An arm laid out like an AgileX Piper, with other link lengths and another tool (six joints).
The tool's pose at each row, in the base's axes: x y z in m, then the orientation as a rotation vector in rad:
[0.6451, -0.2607, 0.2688, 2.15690, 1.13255, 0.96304]
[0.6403, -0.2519, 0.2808, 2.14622, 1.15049, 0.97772]
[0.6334, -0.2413, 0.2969, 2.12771, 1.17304, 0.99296]
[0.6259, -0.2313, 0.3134, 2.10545, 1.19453, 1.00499]
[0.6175, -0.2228, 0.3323, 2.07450, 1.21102, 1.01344]
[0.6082, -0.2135, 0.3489, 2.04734, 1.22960, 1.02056]
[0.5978, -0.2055, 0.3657, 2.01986, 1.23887, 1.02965]
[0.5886, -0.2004, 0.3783, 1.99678, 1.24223, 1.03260]
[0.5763, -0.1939, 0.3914, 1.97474, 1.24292, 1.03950]
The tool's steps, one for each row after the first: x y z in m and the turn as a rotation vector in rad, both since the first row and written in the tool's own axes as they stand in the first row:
[0.0097, 0.0016, -0.0121, 0.00113, 0.01638, -0.00968]
[0.0216, 0.0042, -0.0286, -0.00075, 0.03466, -0.02550]
[0.0329, 0.0071, -0.0457, -0.00553, 0.05038, -0.04380]
[0.0433, 0.0120, -0.0649, -0.01900, 0.06196, -0.06576]
[0.0533, 0.0144, -0.0834, -0.02821, 0.07356, -0.08693]
[0.0618, 0.0172, -0.1028, -0.04293, 0.08355, -0.10354]
[0.0669, 0.0190, -0.1183, -0.05757, 0.08716, -0.11704]
[0.0721, 0.0190, -0.1367, -0.07317, 0.09280, -0.12753]

